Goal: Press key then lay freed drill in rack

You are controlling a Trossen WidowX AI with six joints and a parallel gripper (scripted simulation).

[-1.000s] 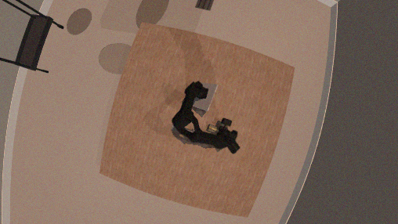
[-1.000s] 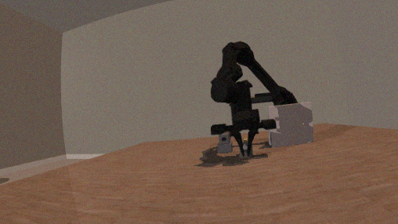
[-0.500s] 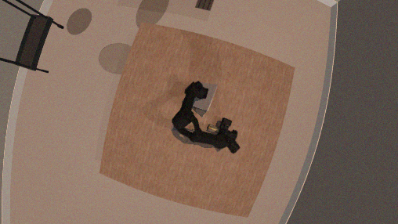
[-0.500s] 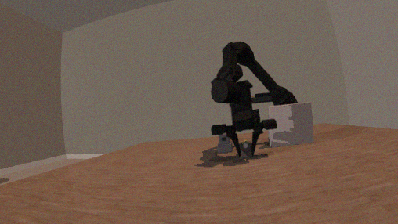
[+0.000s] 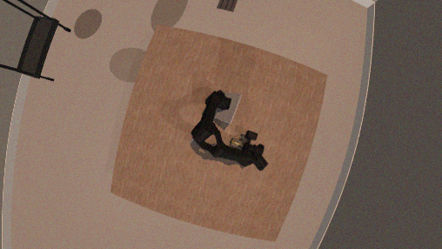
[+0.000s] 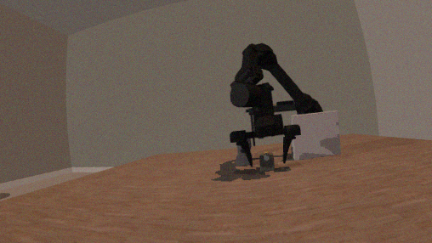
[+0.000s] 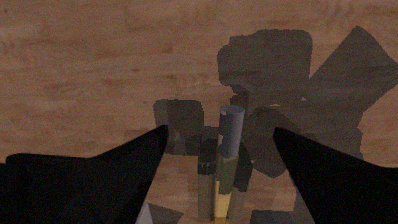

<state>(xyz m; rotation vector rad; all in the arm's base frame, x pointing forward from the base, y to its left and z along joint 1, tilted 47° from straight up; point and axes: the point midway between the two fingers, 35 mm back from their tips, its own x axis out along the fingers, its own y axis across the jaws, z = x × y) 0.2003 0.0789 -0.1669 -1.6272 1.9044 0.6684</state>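
My gripper tip is now 3 cm to the left of the drill and 2 cm below it. The rest, counted from my gripper tip: grey rack (5 cm to the right).
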